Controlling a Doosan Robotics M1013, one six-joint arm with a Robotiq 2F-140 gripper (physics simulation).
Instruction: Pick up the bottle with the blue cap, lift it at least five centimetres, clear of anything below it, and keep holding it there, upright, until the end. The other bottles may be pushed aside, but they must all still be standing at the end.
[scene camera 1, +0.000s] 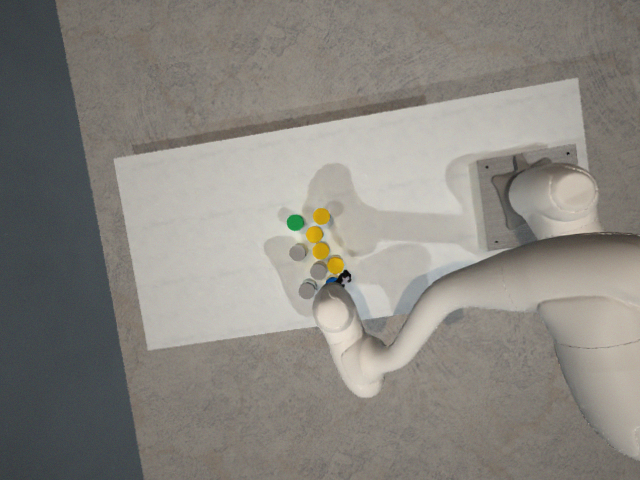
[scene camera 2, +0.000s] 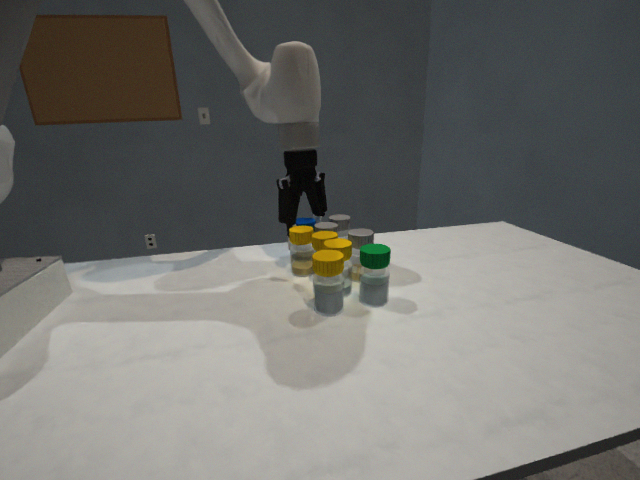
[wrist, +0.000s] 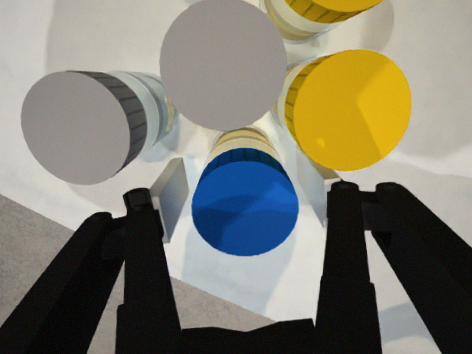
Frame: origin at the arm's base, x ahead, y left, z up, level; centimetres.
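Where they show: gripper, fingertip midpoint: (scene camera 2: 306, 244).
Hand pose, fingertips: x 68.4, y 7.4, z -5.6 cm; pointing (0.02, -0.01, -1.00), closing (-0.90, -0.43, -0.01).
Note:
Things, the pixels of their top centre, and the offset from my fingertips. Level surfaces: height alone.
- bottle with the blue cap, middle of its top: (wrist: 245, 212) (scene camera 2: 304, 220) (scene camera 1: 333, 286) dz +6.3, dx -0.2, dy +0.1 cm
- yellow-capped bottle, middle of its top: (wrist: 353, 114) (scene camera 2: 301, 228) (scene camera 1: 335, 265) dz +6.3, dx -3.2, dy -6.1 cm
- further grey-capped bottle, middle of its top: (scene camera 2: 360, 232) (scene camera 1: 297, 253) dz +6.3, dx +7.3, dy -14.3 cm
- green-capped bottle, middle of its top: (scene camera 2: 375, 248) (scene camera 1: 294, 222) dz +6.3, dx +4.7, dy -23.9 cm
- white table, its level: dz -4.2 cm
The bottle with the blue cap (scene camera 1: 331, 281) (scene camera 2: 305, 223) (wrist: 245, 207) stands upright at the near edge of the bottle cluster in the wrist view; the arm partly covers it in scene camera 1, and a yellow-capped bottle hides its body in scene camera 2. My gripper (scene camera 2: 305, 224) (wrist: 240, 168) is open around it, one finger pad on each side of the blue cap, with a gap on both sides. The right pad is close beside a yellow-capped bottle (scene camera 1: 335, 265) (scene camera 2: 301, 250) (wrist: 352, 110). The left pad is near a grey-capped bottle (scene camera 1: 307, 289) (wrist: 77, 127).
Another grey-capped bottle (scene camera 1: 318, 270) (wrist: 223, 65) stands right behind the blue one. Three more yellow-capped bottles, a further grey-capped bottle (scene camera 1: 297, 252) (scene camera 2: 360, 238) and a green-capped bottle (scene camera 1: 295, 222) (scene camera 2: 374, 273) stand farther along the white table (scene camera 1: 196, 206) (scene camera 2: 206, 387).

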